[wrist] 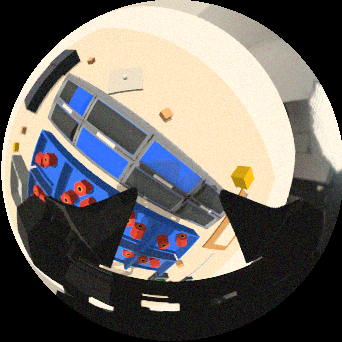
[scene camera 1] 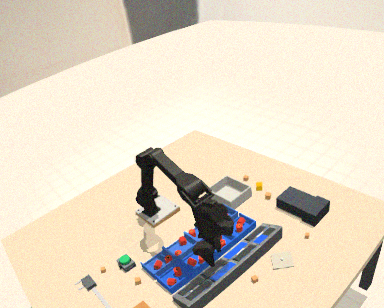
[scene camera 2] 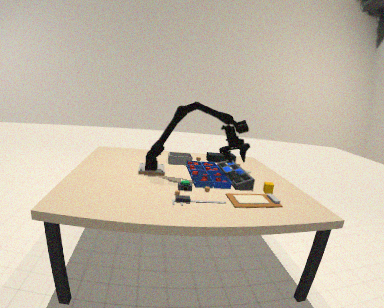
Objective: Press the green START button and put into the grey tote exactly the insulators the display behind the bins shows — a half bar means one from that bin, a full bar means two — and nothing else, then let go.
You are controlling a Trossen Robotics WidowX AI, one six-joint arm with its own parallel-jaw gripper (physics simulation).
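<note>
The green START button stands near the bins' left end in scene view 1. Red insulators lie in the blue bins. On the display, wrist view, the row beside the bins has a full blue bar in its second cell from the left; the outer row has a half bar in its first cell and a full bar in its third. The grey tote looks empty. My gripper is open and empty, above the display side of the bins.
A black box and a flat plate lie beyond the display. A caliper, a yellow block and an orange-framed board lie past the bins' button end. Small orange cubes are scattered around.
</note>
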